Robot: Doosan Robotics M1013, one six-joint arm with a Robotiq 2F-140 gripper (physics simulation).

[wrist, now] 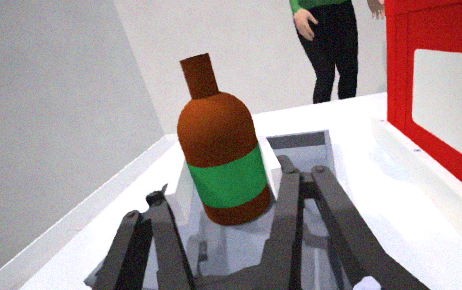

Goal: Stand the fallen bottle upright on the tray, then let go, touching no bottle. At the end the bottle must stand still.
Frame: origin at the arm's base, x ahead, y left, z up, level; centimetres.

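Seen in the pictures: gripper, fingertip midpoint: (224, 158).
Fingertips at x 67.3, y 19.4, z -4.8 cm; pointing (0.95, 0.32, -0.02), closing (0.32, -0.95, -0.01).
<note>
A point is followed by its place in that frame.
The brown bottle (222, 130) {z -0.6, x 64.2, y 17.4 cm} with a green label band is in the middle of the wrist view. Its neck points up and leans a little to the left in the picture. My gripper (224, 158) {z -4.8, x 67.3, y 19.4 cm} is shut on the bottle, with one white pad on each side of its lower body. The grey tray (299, 140) {z -9.1, x 79.0, y 12.5 cm} shows behind and below the bottle. Whether the bottle's base touches the tray floor cannot be told from this view. The fingers hide part of the tray.
A white table surface (360, 112) {z -10.7, x 91.3, y 1.8 cm} with a raised edge surrounds the tray. A red framed cabinet (400, 65) {z -0.5, x 75.9, y 1.0 cm} stands at the right. A person (327, 45) in a green top and black trousers stands beyond the table. A small pale object (367, 284) shows at the bottom right edge.
</note>
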